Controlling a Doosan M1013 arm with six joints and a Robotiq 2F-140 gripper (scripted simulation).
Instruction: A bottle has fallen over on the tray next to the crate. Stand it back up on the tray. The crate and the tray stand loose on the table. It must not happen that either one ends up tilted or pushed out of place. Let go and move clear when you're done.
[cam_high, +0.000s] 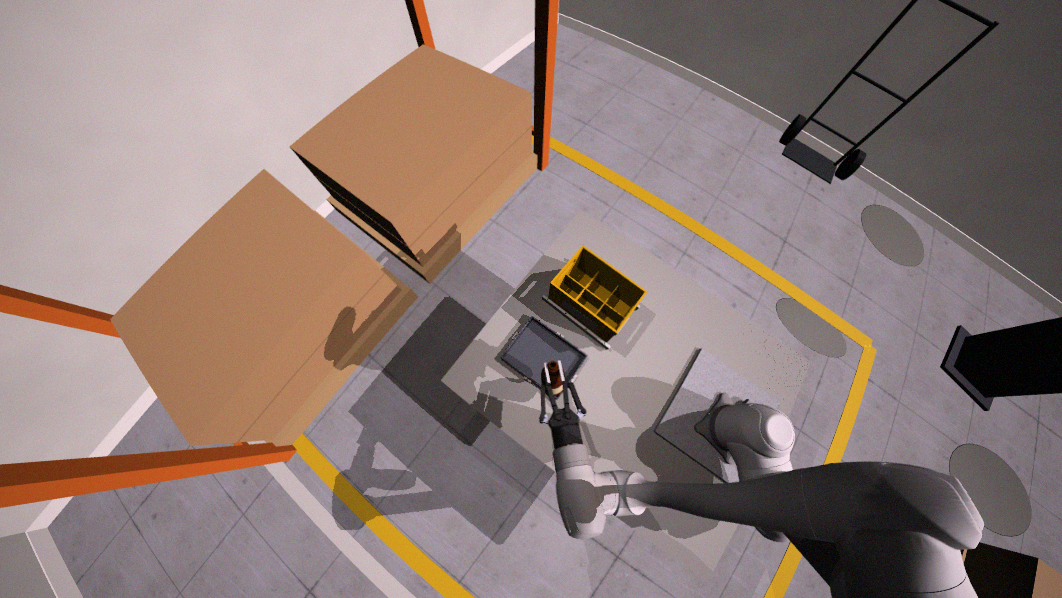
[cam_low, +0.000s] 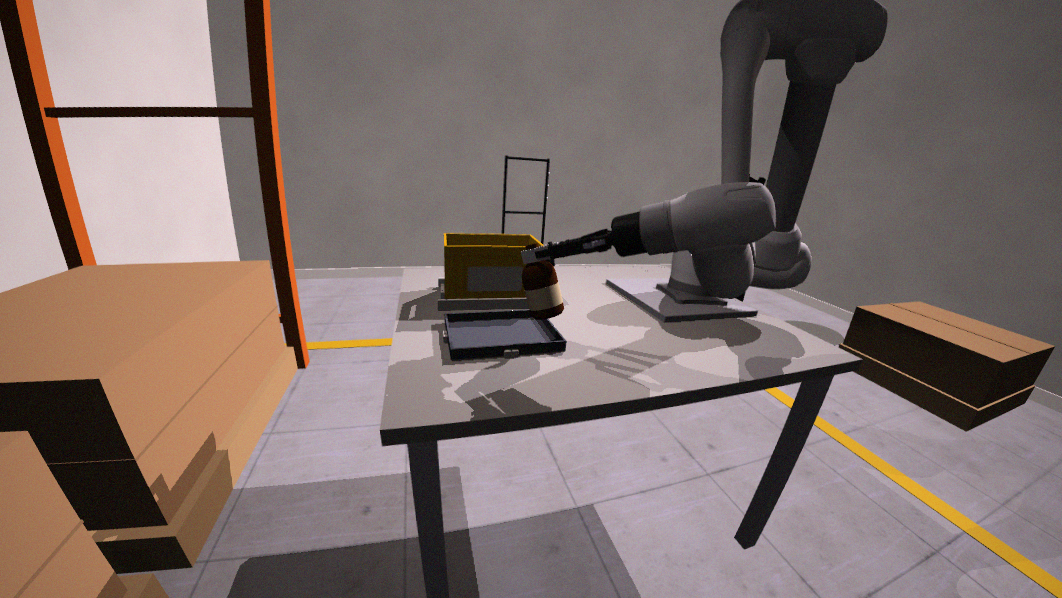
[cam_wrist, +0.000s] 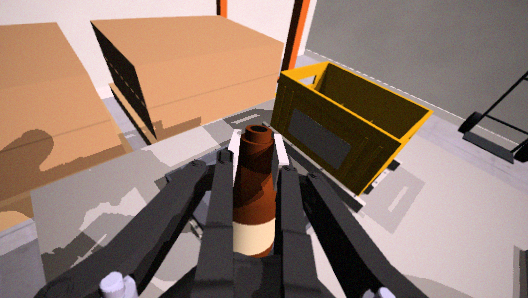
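My gripper is now 6 cm above the brown bottle. The rest, counted from my hand: dark grey tray 20 cm below, 7 cm ahead, 4 cm to the right; yellow crate 31 cm to the right, 13 cm below, 11 cm ahead.
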